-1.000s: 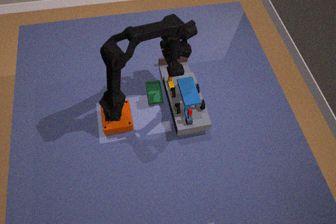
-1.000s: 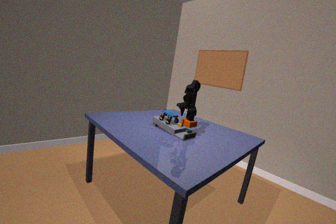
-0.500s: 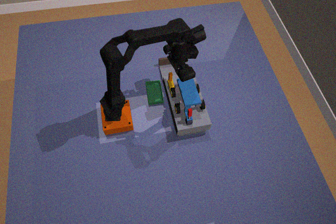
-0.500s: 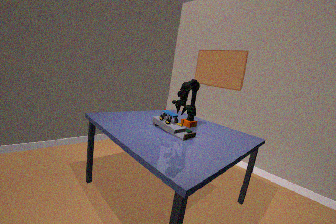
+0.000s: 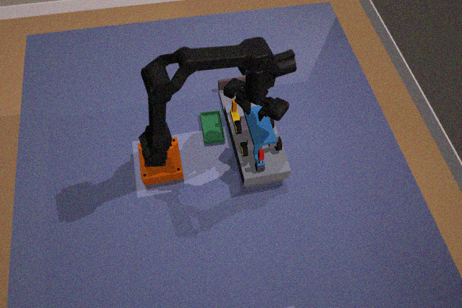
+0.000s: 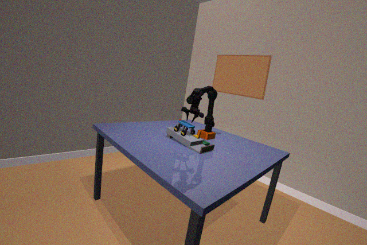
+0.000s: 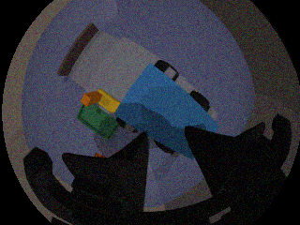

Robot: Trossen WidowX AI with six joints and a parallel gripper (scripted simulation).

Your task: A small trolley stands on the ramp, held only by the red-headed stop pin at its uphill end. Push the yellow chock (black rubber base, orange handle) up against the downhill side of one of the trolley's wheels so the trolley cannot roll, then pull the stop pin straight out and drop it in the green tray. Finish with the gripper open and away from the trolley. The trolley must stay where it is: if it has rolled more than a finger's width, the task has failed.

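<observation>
Right now my gripper tip is 12 cm to the left of the red-headed stop pin, 5 cm above it and 1 cm short of it. Round my gripper tip: brown bar 23 cm to the left, 14 cm below, 2 cm behind; green tray 18 cm below, 12 cm behind, 6 cm to the left; blue trolley 6 cm below, 2 cm to the right, 2 cm ahead.
</observation>
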